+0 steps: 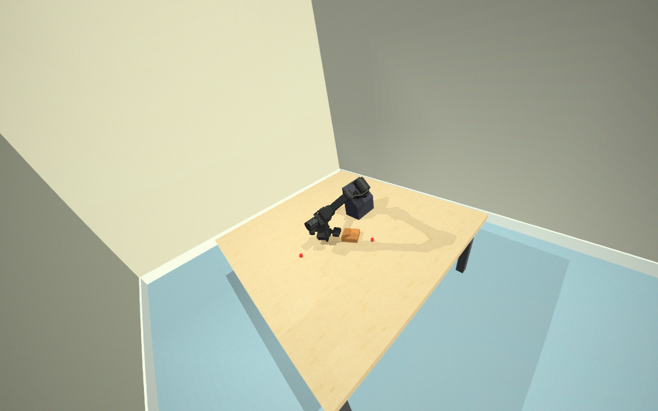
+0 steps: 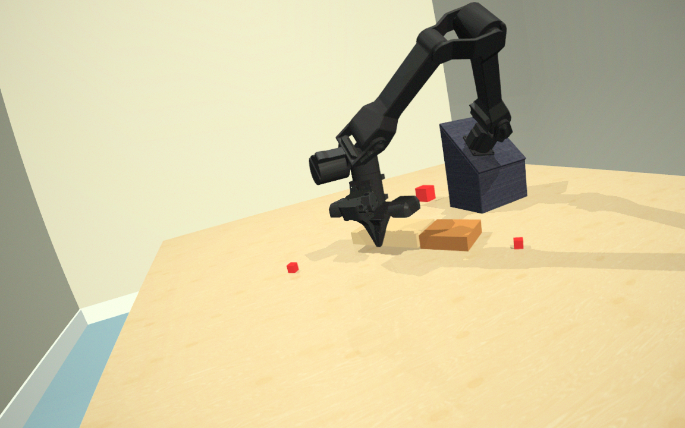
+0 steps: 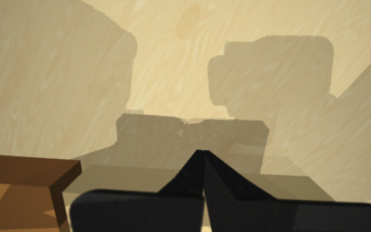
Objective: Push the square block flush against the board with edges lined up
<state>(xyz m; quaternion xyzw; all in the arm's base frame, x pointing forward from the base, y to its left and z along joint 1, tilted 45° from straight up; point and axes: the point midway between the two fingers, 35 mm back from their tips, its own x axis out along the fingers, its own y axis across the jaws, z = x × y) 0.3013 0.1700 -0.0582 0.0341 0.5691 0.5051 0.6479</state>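
Now: gripper tip 13 cm past the orange-brown square block, 7 cm to the right of it and 1 cm below it. Round my gripper tip: pale board 5 cm behind, 4 cm to the right, 1 cm above.
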